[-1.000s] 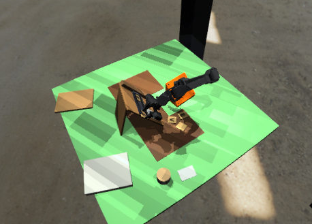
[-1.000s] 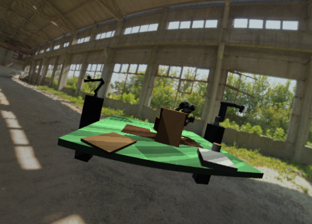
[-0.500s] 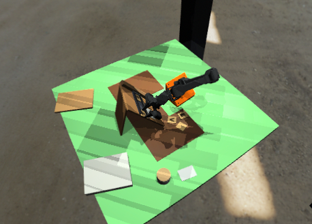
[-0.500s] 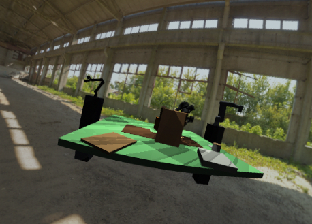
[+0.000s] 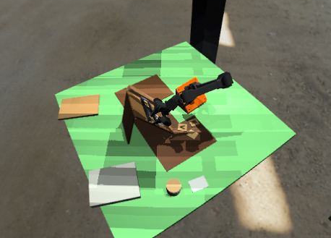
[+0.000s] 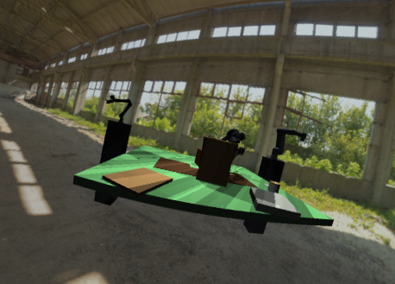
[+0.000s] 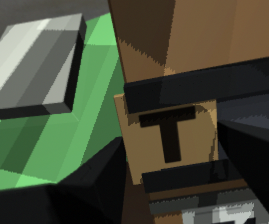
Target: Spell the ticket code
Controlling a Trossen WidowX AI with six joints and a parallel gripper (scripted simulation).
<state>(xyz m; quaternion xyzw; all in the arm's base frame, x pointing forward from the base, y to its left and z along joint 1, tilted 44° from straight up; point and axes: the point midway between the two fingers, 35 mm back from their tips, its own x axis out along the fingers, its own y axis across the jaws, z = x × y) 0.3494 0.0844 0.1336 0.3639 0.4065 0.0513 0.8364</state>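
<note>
Right now the white ticket is 6 cm behind my gripper tip, 3 cm to the right of it and 8 cm below it. Also, from my gripper tip: brown mat: 16 cm behind, 14 cm to the right, 18 cm below; then white slab: 35 cm ahead, 18 cm to the left, 16 cm below; then short tan cylinder: 7 cm ahead, 36 cm to the left, 15 cm below.
</note>
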